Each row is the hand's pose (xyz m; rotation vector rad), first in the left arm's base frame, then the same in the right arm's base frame.
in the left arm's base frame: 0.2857 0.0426 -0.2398 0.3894 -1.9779 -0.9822
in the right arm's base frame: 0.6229 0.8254 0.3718 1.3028 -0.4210 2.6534
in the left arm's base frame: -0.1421 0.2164 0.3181 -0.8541 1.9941 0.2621
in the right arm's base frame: 0.4088 0.2796 0.7969 2.5316 1.3274 0.7524
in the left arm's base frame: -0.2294 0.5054 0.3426 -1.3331 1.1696 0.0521
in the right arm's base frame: 0.5769 0.0276 0.7961 1.8024 1.8260 0.0374
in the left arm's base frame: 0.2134 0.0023 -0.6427 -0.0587 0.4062 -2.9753
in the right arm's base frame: 0.9339 1.0932 0.3998 0.3680 -1.3752 0.2202
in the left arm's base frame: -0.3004 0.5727 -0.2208 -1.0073 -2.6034 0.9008
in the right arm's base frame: 1.0726 0.3114 0.7698 -1.2062 -0.0294 -0.9839
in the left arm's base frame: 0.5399 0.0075 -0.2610 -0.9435 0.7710 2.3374
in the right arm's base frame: 0.5473 0.9061 0.1393 1.2381 -0.2760 0.4403
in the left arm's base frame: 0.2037 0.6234 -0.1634 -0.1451 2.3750 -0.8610
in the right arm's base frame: 0.9130 0.3172 0.2856 -1.8076 -1.1013 -0.6735
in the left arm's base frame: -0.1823 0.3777 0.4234 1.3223 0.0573 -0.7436
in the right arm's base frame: 0.4290 0.0838 0.8003 -1.0097 0.0454 1.8139
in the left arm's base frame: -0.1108 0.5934 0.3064 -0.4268 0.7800 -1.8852
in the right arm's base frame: 0.6207 0.0009 0.6530 -0.6439 -1.8950 0.5697
